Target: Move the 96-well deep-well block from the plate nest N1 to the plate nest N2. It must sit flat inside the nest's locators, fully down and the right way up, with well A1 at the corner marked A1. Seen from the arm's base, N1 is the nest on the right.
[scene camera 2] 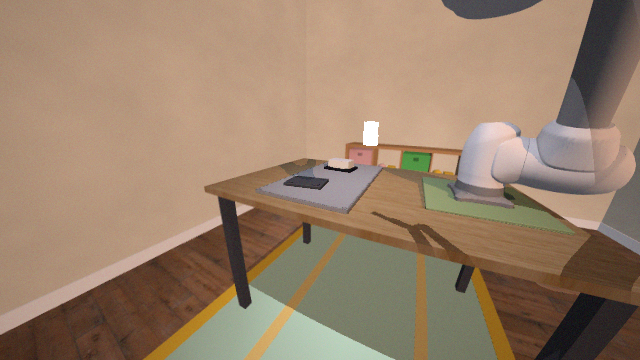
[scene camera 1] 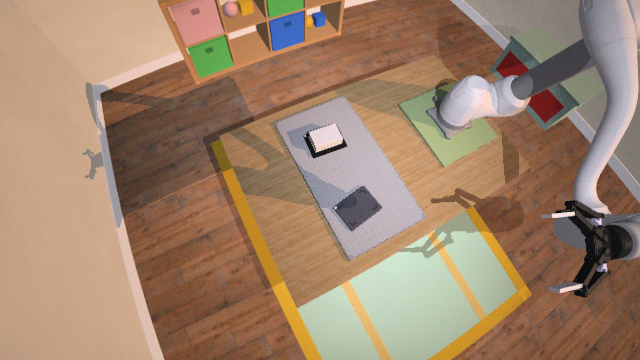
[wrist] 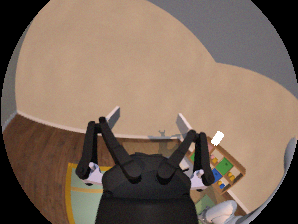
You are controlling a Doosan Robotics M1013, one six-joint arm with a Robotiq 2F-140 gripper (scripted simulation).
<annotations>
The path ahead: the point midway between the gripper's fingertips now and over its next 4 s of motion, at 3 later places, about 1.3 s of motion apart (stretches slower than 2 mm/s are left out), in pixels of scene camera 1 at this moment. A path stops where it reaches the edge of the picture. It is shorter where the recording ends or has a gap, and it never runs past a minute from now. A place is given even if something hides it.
My gripper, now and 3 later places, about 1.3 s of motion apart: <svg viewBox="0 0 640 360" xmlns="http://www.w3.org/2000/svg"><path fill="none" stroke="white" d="M550 252L460 234L397 207L360 179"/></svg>
</annotations>
